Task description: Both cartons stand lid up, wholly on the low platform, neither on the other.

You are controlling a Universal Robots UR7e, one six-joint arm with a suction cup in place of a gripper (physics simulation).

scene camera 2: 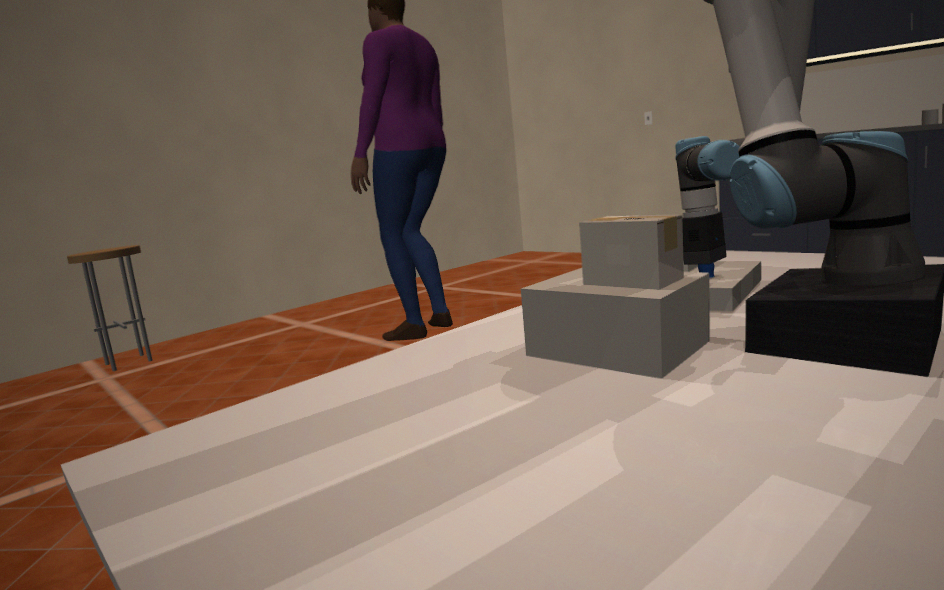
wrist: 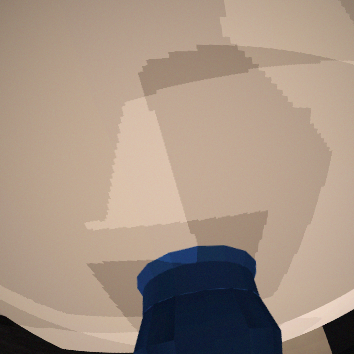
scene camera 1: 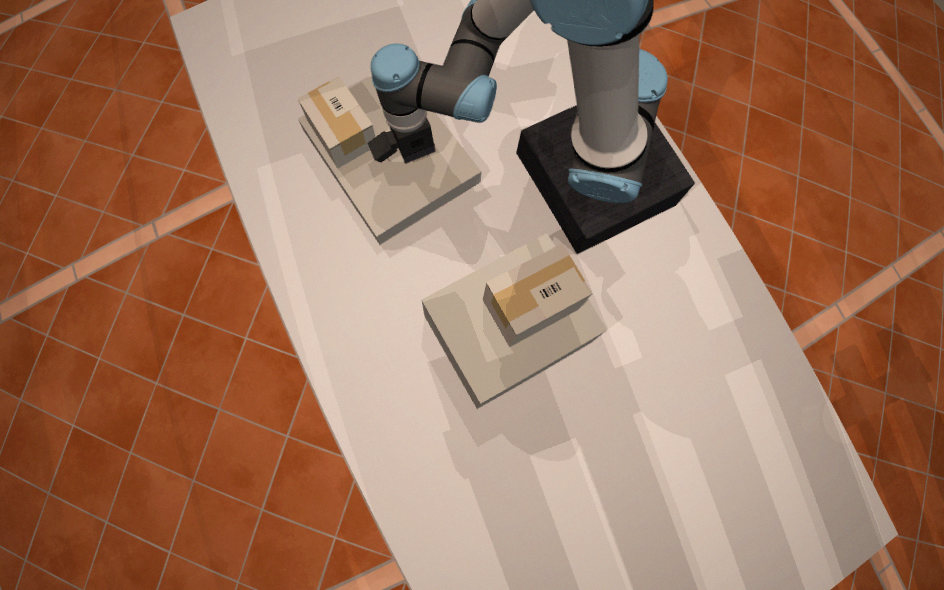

Labels:
my suction cup: grips a low platform [scene camera 1: 390, 196]

